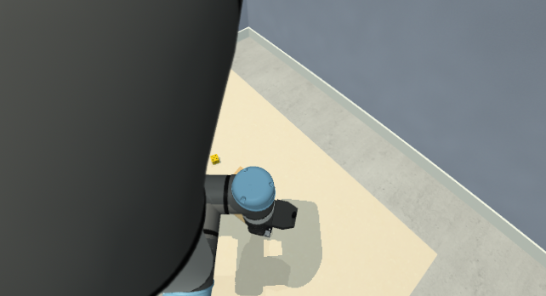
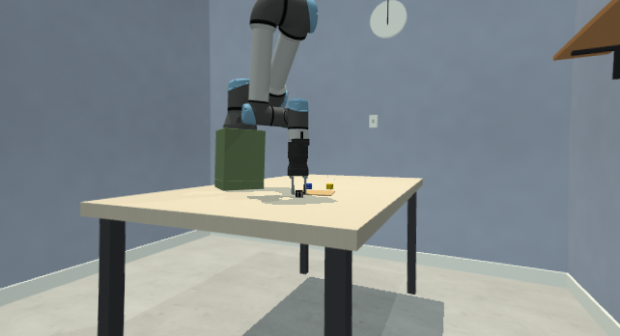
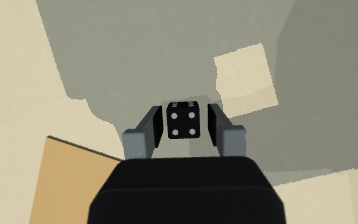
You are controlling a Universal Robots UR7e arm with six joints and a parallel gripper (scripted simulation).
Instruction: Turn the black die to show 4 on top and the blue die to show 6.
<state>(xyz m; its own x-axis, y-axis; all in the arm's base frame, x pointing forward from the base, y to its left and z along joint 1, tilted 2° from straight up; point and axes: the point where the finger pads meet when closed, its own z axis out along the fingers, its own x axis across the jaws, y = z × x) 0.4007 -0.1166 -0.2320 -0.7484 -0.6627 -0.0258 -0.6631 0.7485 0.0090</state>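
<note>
The black die is 2 cm below my hand. From my hand the other things lie so: tan mat (14 cm to the left, 3 cm below, 1 cm behind); then blue die (25 cm to the left, 11 cm behind, 2 cm below); then yellow die (30 cm to the left, 2 cm below, 2 cm behind).
</note>
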